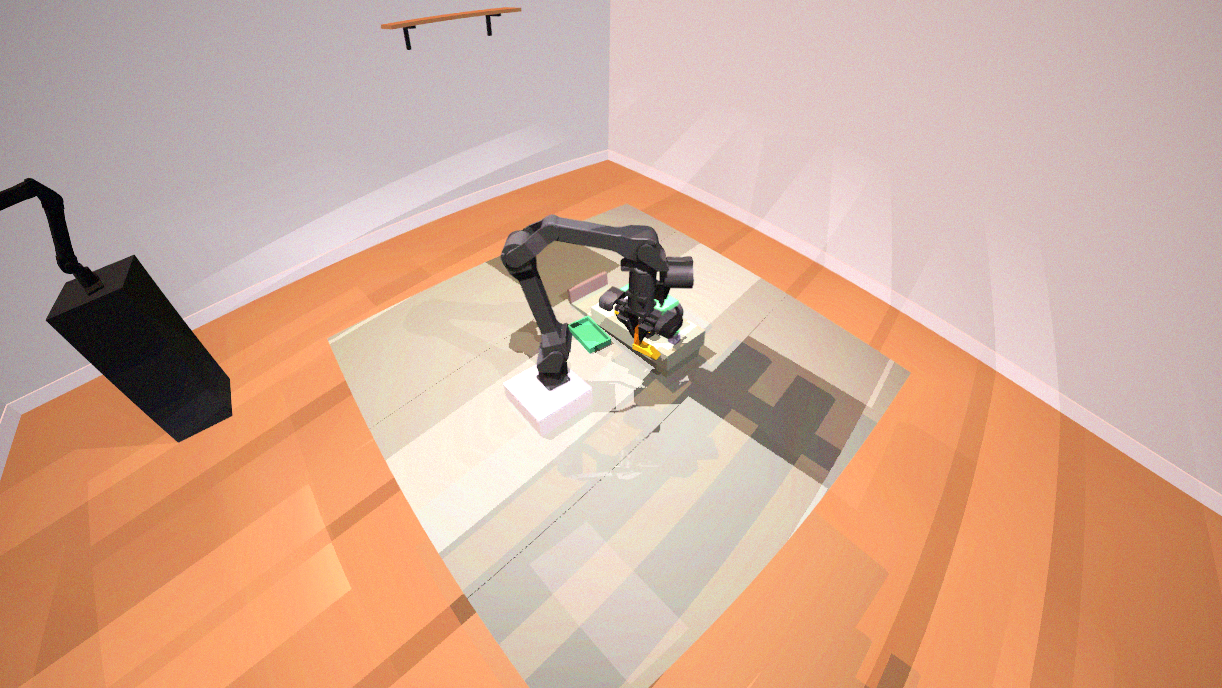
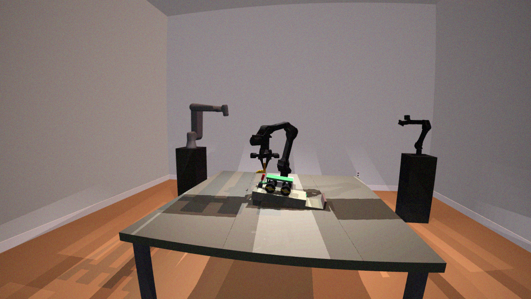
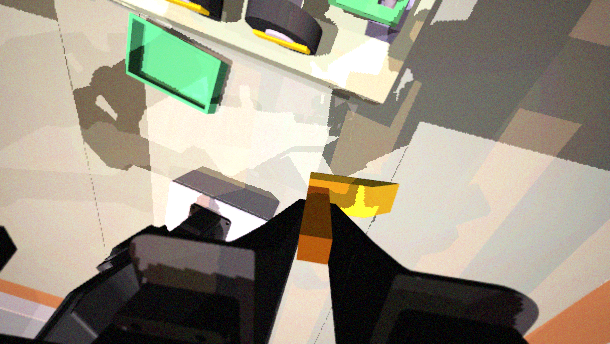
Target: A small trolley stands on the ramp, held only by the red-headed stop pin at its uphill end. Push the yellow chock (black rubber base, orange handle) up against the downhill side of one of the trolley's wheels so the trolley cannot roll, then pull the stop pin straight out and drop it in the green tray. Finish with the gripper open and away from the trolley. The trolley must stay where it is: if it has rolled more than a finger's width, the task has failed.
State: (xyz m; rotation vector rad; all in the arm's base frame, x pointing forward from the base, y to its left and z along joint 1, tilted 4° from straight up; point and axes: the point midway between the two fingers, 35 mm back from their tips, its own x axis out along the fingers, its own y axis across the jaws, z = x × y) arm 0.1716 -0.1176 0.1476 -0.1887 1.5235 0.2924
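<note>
My gripper tip is now 150 mm short of the trolley, 120 mm to the right of it and 60 mm above it. Also, from my gripper tip: red-headed stop pin (130 mm ahead, 40 mm below, 10 mm to the left); yellow chock (20 mm to the right, 10 mm below, 10 mm ahead); beige ramp (150 mm ahead, 130 mm to the left, 130 mm below).
</note>
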